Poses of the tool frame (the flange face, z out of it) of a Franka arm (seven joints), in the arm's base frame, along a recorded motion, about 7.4 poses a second.
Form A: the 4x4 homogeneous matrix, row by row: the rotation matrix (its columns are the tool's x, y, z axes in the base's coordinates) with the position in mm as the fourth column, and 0 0 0 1 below. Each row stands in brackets.
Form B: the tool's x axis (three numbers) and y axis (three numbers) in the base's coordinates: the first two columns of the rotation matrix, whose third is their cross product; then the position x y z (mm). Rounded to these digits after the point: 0 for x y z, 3 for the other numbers.
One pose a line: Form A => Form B
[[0.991 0.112 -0.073 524], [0.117 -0.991 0.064 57], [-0.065 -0.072 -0.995 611], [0 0 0 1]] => 0.991 0.117 -0.065 0.112 -0.991 -0.072 524 57 611
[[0.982 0.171 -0.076 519], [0.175 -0.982 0.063 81], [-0.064 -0.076 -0.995 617], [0 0 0 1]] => 0.982 0.175 -0.064 0.171 -0.982 -0.076 519 81 617
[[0.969 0.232 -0.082 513], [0.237 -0.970 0.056 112], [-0.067 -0.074 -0.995 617], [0 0 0 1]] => 0.969 0.237 -0.067 0.232 -0.970 -0.074 513 112 617
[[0.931 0.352 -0.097 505], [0.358 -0.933 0.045 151], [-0.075 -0.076 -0.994 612], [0 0 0 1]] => 0.931 0.358 -0.075 0.352 -0.933 -0.076 505 151 612
